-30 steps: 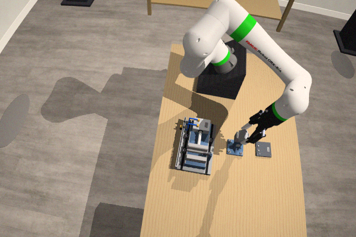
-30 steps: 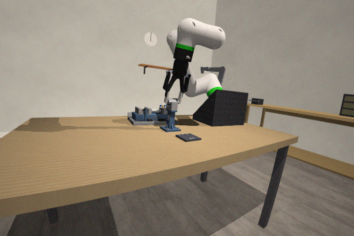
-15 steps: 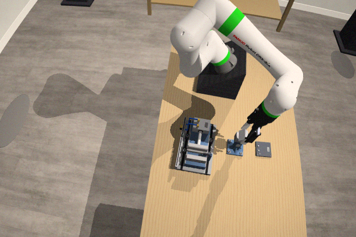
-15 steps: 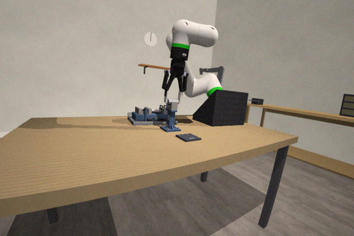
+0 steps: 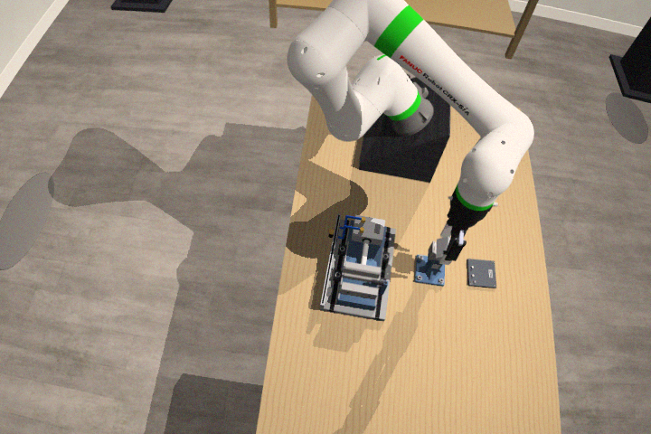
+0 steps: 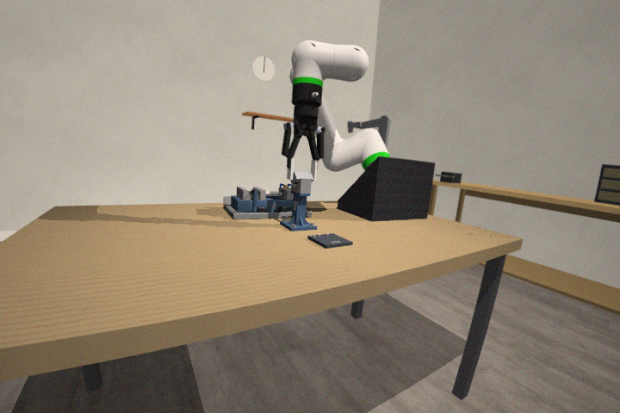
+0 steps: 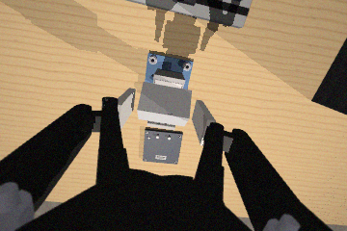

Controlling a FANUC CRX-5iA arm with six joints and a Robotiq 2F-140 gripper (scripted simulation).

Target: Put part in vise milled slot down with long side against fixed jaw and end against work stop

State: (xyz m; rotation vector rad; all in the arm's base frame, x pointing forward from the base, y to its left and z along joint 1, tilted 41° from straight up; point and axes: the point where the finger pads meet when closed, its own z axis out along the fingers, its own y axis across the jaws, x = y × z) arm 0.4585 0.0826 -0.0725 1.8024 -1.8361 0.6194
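Now: the part 10 mm to the left of my hand and 30 mm below it. Also, from my hand: white cylinder rod: 10 mm ahead, 210 mm to the right, 100 mm below; then V-block post: 120 mm below; then work stop: 100 mm ahead, 170 mm to the right, 90 mm below.
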